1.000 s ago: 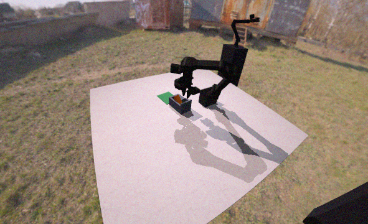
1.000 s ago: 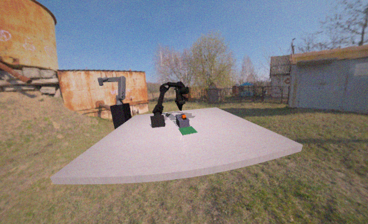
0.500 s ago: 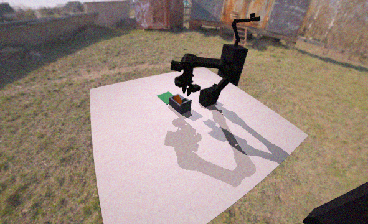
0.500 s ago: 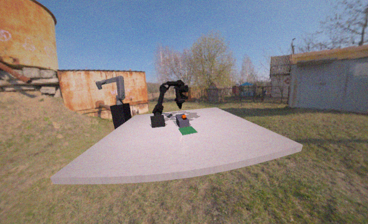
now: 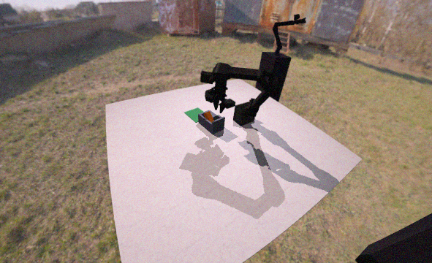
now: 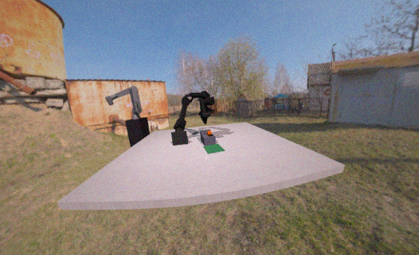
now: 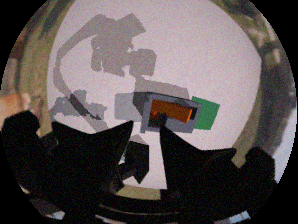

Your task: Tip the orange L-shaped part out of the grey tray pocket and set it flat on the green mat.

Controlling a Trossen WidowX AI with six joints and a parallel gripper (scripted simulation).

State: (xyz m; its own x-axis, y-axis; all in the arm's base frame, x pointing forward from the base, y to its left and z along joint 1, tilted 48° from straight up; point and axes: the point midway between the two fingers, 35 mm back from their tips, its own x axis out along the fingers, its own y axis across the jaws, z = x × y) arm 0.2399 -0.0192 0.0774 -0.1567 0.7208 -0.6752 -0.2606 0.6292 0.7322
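My gripper tip is now 10 cm above the orange L-shaped part and 4 cm to the left of it. The rest, counted from my gripper tip: green mat (21 cm to the right, 16 cm below, 5 cm ahead).
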